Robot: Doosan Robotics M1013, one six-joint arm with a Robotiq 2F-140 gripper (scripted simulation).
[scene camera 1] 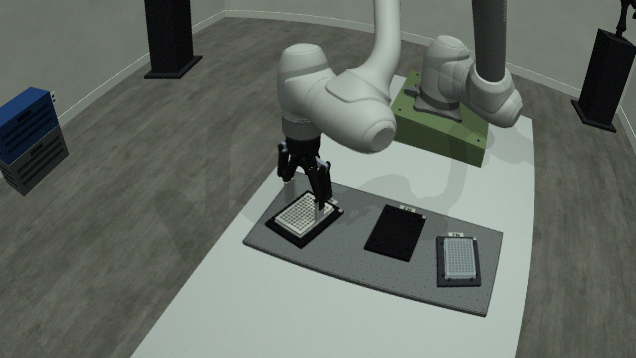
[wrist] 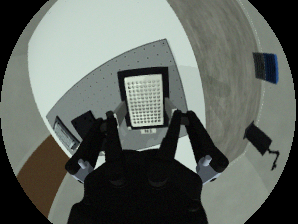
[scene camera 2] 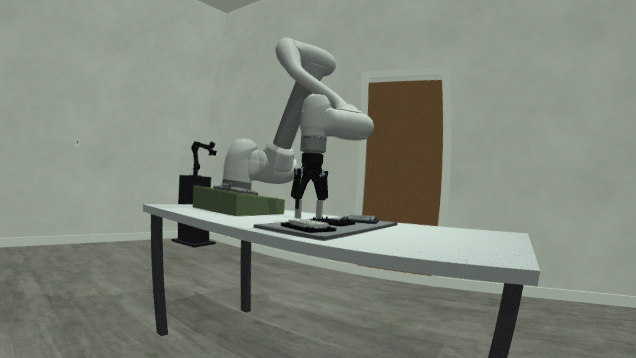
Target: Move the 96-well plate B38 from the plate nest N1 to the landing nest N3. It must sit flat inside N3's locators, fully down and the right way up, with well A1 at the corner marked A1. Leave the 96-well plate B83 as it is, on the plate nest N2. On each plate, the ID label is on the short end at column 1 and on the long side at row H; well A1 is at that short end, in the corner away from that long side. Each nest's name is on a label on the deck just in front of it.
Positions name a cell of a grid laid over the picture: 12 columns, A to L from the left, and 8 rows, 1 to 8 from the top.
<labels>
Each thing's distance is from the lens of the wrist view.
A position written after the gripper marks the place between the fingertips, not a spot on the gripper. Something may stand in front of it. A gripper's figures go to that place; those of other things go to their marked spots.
gripper (wrist: F4): 20 cm
black nest (wrist: G3): 21 cm
</labels>
